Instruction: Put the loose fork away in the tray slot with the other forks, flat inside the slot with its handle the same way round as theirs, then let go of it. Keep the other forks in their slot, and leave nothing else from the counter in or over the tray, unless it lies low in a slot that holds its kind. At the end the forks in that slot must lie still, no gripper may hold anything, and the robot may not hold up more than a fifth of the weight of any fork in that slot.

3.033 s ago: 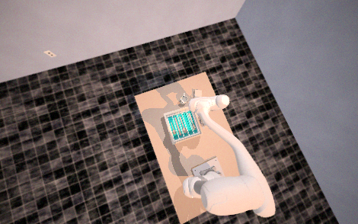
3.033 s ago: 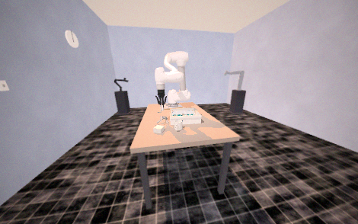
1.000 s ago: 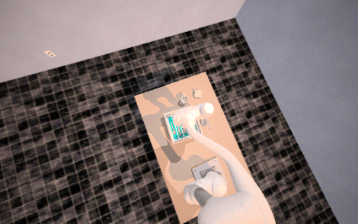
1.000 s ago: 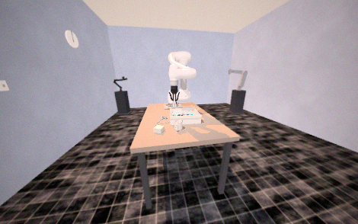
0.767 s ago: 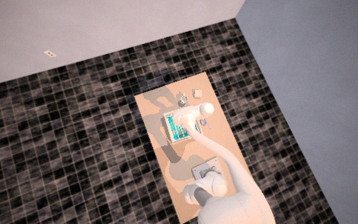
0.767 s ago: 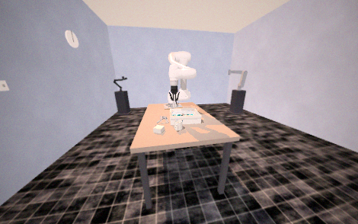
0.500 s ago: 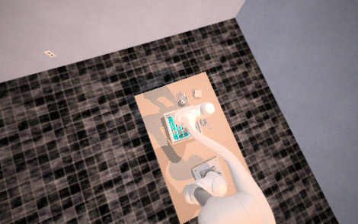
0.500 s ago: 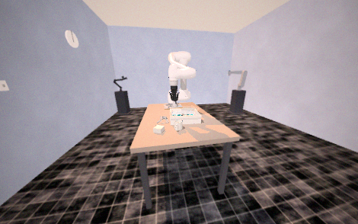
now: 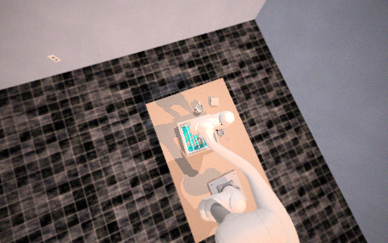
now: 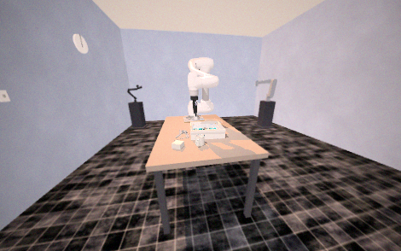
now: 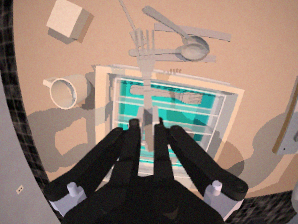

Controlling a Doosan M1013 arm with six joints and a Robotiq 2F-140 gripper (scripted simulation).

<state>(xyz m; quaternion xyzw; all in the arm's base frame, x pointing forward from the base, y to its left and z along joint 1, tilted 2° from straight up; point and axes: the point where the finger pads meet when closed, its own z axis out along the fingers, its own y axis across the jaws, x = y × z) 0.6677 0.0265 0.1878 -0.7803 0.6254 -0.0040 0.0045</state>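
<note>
The tray lies 5 cm behind my hand, 11 cm to the left of it and 16 cm below it. Round my hand: box 25 cm ahead, 16 cm to the right, 19 cm below; then white cup 22 cm ahead, 3 cm to the left, 17 cm below.
</note>
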